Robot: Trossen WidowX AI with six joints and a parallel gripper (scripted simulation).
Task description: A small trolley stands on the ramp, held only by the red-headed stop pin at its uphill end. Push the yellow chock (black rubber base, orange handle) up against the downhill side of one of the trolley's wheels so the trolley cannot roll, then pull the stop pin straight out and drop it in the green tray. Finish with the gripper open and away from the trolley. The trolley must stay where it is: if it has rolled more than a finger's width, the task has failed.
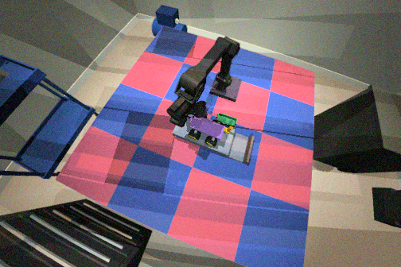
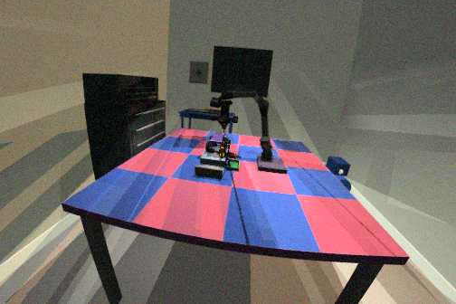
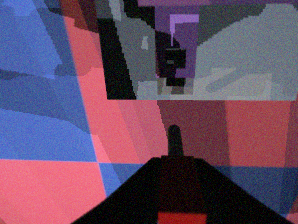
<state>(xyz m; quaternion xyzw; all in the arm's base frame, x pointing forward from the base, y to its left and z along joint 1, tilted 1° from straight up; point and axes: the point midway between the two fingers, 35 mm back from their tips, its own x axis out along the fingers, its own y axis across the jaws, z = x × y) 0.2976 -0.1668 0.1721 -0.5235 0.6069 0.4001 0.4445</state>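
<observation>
The green tray lies 70 mm behind my gripper tip, 240 mm to the left of it and 180 mm below it. Round my gripper tip: red-headed stop pin (right at my gripper tip); grey ramp (40 mm ahead, 130 mm to the left, 130 mm below); trolley (40 mm ahead, 130 mm to the left, 60 mm below).
</observation>
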